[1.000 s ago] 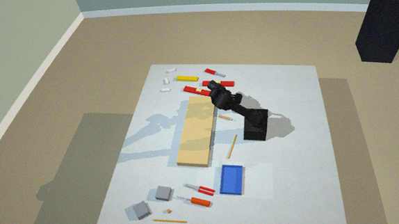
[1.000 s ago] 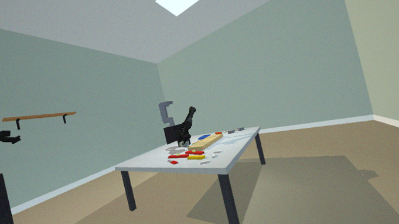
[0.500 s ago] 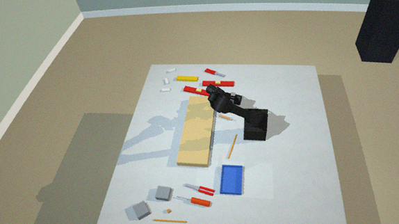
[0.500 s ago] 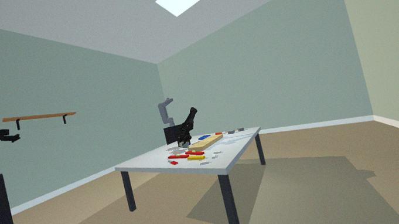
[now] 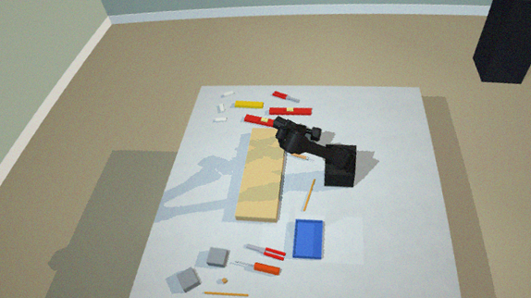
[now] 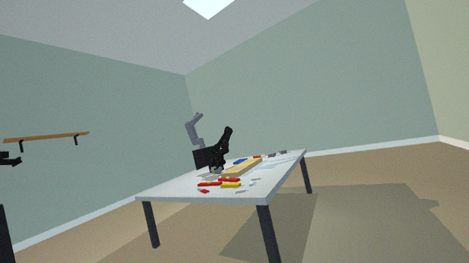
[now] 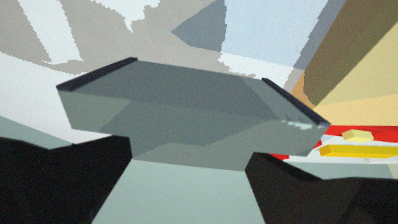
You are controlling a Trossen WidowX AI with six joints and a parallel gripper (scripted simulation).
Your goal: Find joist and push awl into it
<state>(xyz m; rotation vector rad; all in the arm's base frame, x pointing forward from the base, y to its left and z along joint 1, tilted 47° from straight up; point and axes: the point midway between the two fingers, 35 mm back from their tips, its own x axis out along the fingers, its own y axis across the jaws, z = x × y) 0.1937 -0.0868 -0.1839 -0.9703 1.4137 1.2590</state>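
Right now the stud finder is 2 cm ahead of my gripper tip and 1 cm below it. The rest, counted from my gripper tip: square indicator: 3 cm ahead, 2 cm to the right; awl: 12 cm to the left, 7 cm below; yellow bar: 35 cm ahead, 24 cm to the right, 7 cm below.
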